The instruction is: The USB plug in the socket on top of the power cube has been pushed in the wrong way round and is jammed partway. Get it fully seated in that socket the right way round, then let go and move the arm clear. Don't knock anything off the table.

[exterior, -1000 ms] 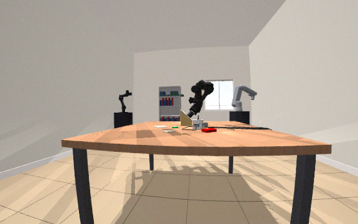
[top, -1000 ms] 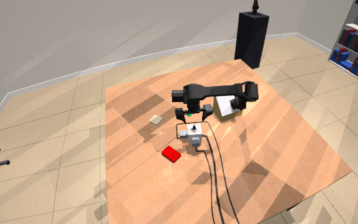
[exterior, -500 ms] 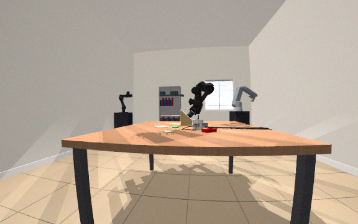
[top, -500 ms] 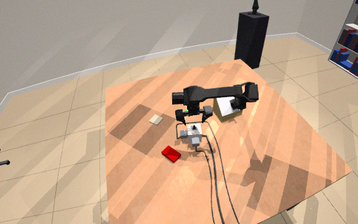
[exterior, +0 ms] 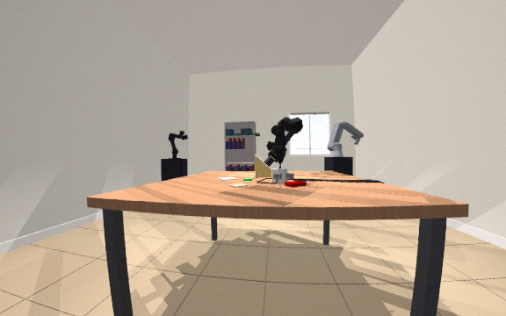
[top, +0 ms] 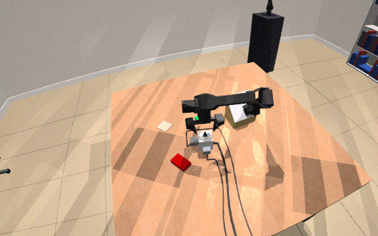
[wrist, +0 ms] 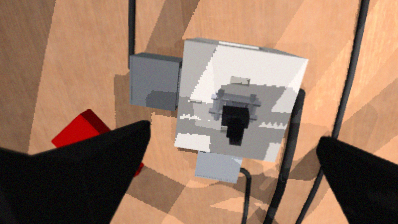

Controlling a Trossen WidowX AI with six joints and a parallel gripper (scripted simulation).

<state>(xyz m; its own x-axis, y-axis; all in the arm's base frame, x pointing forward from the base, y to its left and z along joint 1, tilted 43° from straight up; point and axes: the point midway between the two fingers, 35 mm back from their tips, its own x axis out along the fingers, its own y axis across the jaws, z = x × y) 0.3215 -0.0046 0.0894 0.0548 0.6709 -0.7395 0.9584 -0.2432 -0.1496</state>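
My gripper tip is 20 mm above the black USB plug. The rest, counted from my gripper tip: green piece (50 mm behind, 200 mm to the right, 100 mm below); then red block (170 mm ahead, 50 mm to the left, 100 mm below); then USB socket (40 mm below).
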